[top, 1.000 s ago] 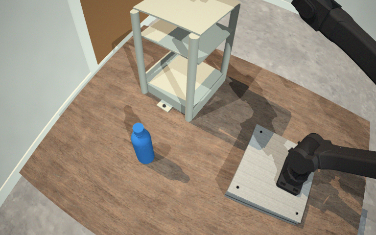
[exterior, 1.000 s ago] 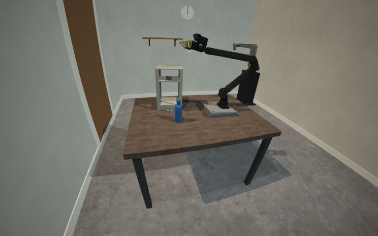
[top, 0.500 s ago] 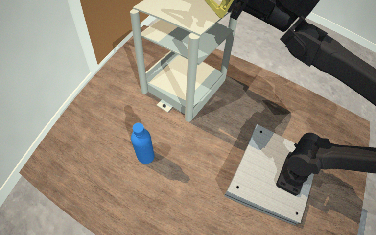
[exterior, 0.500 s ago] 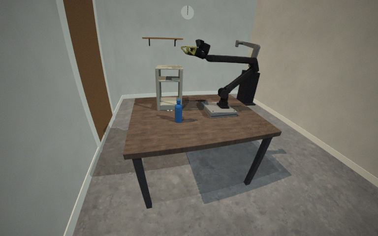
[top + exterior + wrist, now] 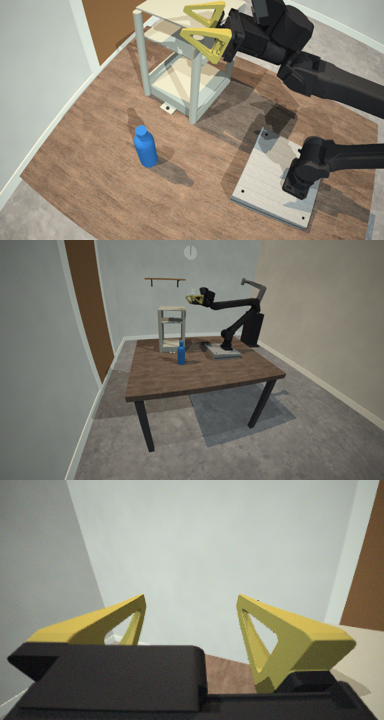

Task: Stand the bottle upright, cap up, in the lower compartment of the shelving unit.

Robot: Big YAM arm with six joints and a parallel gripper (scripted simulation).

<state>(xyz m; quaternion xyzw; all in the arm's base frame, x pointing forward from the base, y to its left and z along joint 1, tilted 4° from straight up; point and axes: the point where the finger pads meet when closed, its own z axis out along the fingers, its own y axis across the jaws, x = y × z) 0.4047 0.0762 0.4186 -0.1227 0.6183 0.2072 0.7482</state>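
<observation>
My gripper is now 370 mm above the blue bottle, 100 mm to the right of it and 70 mm short of it.
</observation>
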